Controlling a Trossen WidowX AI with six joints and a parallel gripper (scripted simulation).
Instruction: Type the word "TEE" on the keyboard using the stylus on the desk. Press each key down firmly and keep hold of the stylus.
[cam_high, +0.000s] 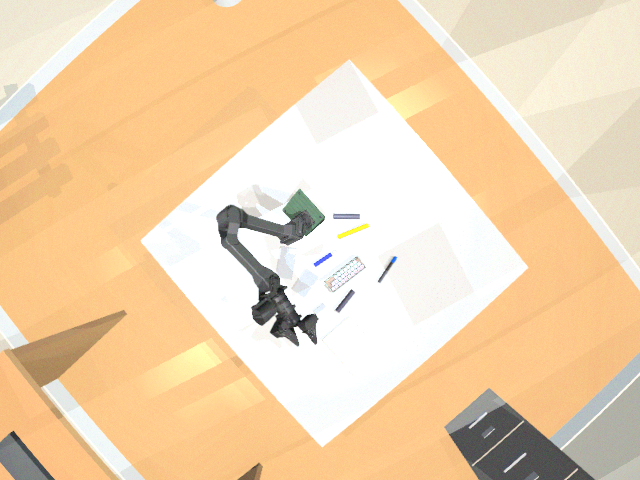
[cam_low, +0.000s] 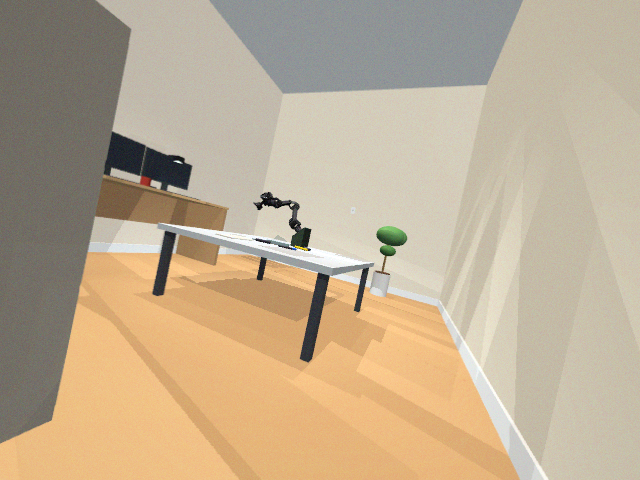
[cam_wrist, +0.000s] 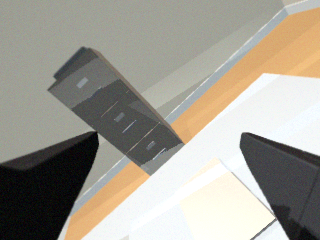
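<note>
Now: the blue stylus 190 mm behind my gripper tip, 230 mm to the left of it and 320 mm below it. The rest, counted from my gripper tip: yellow rod (230 mm behind, 380 mm to the left, 320 mm below); stylus tip (200 mm behind, 260 mm to the left, 320 mm below); tan sheet (210 mm ahead, 90 mm to the left, 320 mm below).
</note>
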